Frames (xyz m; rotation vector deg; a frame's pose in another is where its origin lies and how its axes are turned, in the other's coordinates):
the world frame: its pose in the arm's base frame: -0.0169 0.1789 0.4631 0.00 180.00 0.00
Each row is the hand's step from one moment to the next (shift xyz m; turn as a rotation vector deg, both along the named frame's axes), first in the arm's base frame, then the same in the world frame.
Working: the arm's base frame: its pose in the world frame: -0.0169 -0.1789 0.4631 0.00 180.00 0.00

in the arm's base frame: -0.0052 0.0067 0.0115 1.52 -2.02 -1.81
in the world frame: 0.0052 0.0067 -0.0115 -1.52 -2.02 1.81
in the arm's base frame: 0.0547 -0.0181 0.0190 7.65 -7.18 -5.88
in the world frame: -0.0547 -0.0181 -0.0190 -7.65 -7.18 5.88
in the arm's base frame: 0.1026 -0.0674 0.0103 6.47 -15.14 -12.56
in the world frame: -0.1026 -0.0674 -0.0103 -6.47 -15.14 12.56
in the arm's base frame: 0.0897 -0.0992 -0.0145 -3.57 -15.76 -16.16
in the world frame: -0.0897 -0.0992 0.0145 3.57 -15.76 16.16
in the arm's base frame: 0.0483 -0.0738 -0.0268 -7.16 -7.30 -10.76
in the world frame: -0.0483 -0.0738 0.0268 7.16 -7.30 10.76
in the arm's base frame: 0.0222 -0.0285 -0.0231 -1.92 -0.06 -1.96
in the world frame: -0.0222 -0.0285 0.0231 1.92 -0.06 1.96
